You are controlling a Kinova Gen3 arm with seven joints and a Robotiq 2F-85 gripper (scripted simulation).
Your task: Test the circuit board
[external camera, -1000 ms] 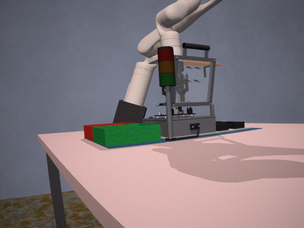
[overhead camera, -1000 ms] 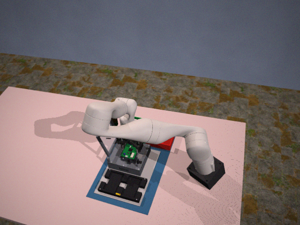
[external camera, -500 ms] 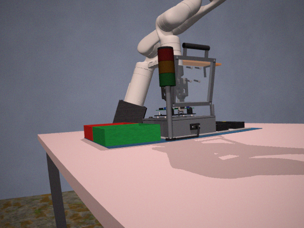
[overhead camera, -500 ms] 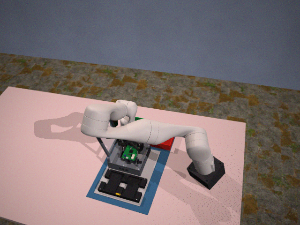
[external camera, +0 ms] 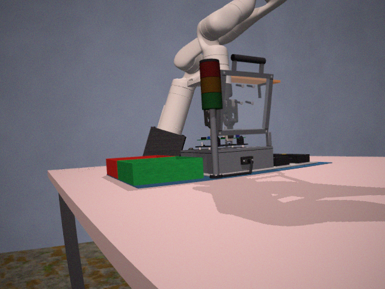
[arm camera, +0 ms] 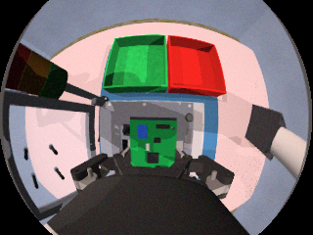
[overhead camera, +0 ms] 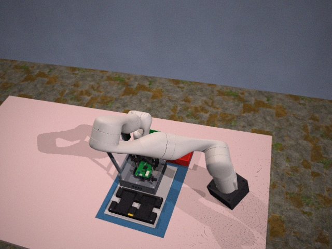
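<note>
The green circuit board lies right at my hand. From my hand the other things lie so: tester lid (12 cm ahead, 3 cm to the right, 9 cm above); then green bin (21 cm to the right, 7 cm below); then red bin (14 cm behind, 18 cm to the right, 7 cm below).
</note>
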